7 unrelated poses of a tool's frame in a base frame.
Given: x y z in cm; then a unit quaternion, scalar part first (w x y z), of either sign.
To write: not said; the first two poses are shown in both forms.
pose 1, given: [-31.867 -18.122 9.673 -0.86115 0.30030 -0.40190 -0.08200]
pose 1, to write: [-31.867 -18.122 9.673 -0.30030 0.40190 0.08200 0.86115]
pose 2, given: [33.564 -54.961 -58.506 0.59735 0.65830 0.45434 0.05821]
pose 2, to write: [33.564 -54.961 -58.506 0.65830 0.45434 0.05821 0.59735]
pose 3, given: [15.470 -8.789 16.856 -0.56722 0.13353 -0.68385 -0.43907]
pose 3, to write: [15.470 -8.789 16.856 -0.13353 0.68385 0.43907 0.56722]
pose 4, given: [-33.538 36.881 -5.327 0.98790 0.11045 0.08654 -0.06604]
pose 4, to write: [-33.538 36.881 -5.327 0.11045 0.08654 -0.06604 0.98790]
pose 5, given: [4.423 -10.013 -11.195 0.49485 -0.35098 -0.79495 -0.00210]
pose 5, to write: [4.423 -10.013 -11.195 -0.35098 -0.79495 -0.00210 0.49485]
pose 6, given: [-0.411 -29.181 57.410 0.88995 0.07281 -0.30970 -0.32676]
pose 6, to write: [-0.411 -29.181 57.410 0.07281 -0.30970 -0.32676 0.88995]
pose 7, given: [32.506 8.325 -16.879 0.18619 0.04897 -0.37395 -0.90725]
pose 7, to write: [32.506 8.325 -16.879 0.04897 -0.37395 -0.90725 0.18619]
